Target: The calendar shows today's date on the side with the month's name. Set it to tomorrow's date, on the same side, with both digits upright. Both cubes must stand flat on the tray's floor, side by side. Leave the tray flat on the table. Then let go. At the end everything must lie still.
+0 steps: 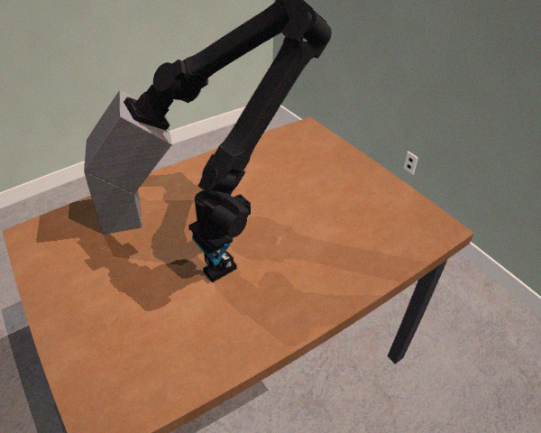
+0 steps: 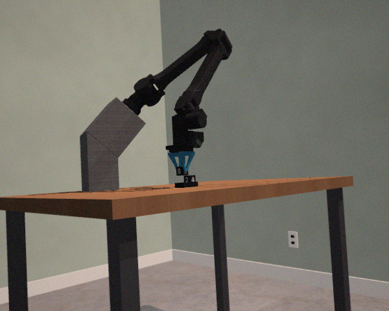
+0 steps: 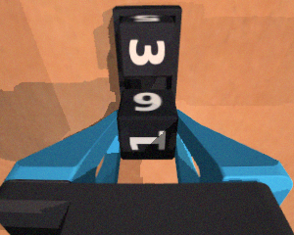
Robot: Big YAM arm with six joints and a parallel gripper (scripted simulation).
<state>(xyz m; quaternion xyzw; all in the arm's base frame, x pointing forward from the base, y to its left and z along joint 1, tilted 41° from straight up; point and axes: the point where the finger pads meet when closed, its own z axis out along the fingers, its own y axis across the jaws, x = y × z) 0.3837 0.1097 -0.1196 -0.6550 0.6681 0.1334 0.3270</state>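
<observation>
My hand is 2 cm to the right of the black tray and 5 cm above it.
</observation>
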